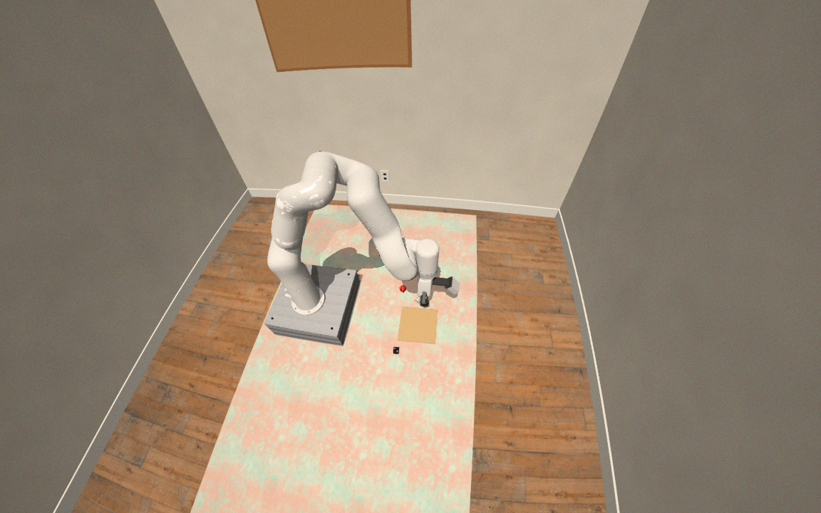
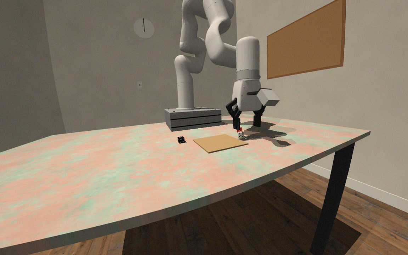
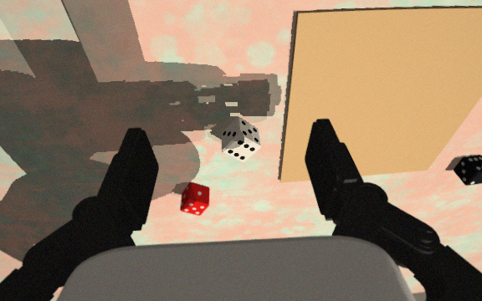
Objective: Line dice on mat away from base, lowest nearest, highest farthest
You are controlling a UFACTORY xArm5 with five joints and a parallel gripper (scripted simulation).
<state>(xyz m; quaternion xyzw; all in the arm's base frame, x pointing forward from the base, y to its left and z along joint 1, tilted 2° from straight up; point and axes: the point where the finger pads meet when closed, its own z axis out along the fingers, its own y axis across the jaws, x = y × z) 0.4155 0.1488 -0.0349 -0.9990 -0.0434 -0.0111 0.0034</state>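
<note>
Now: the white die 40 mm below my hand, 30 mm behind it and 10 mm to the right of it. From my hand the other things lie so: black die (230 mm to the right, 60 mm behind, 40 mm below); then red die (100 mm behind, 40 mm below, 30 mm to the left); then tan mat (110 mm to the right, 50 mm below, 10 mm behind).
</note>
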